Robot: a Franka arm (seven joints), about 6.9 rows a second.
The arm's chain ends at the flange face. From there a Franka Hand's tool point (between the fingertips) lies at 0.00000 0.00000 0.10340 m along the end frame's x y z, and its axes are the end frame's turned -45 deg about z.
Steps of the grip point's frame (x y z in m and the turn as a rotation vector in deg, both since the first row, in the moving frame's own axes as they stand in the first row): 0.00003, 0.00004, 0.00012, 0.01, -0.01, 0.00; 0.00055, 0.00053, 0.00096, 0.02, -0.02, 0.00; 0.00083, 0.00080, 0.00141, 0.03, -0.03, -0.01; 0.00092, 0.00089, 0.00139, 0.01, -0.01, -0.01; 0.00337, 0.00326, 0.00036, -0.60, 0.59, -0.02; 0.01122, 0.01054, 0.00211, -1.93, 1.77, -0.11; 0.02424, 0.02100, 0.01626, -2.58, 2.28, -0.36; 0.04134, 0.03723, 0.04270, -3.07, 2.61, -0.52; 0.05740, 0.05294, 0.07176, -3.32, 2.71, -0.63; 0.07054, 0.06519, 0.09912, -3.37, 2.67, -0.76; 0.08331, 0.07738, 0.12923, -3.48, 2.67, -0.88; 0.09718, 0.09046, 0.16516, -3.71, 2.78, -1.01
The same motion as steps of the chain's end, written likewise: 0.00008, 0.00001, 0.00012, 0.00, -0.01, 0.00; 0.00081, -0.00001, 0.00096, 0.00, -0.03, 0.00; 0.00123, -0.00002, 0.00141, 0.00, -0.04, -0.01; 0.00131, -0.00002, 0.00139, 0.00, -0.01, -0.01; 0.00317, -0.00009, 0.00037, -0.01, 0.84, -0.02; 0.01067, -0.00068, 0.00222, -0.11, 2.62, -0.11; 0.02579, -0.00265, 0.01645, -0.21, 3.44, -0.36; 0.04831, -0.00346, 0.04296, -0.33, 4.02, -0.52; 0.07033, -0.00389, 0.07205, -0.43, 4.26, -0.63; 0.08827, -0.00462, 0.09941, -0.49, 4.27, -0.76; 0.10578, -0.00517, 0.12953, -0.57, 4.35, -0.88; 0.12440, -0.00586, 0.16550, -0.66, 4.59, -1.01
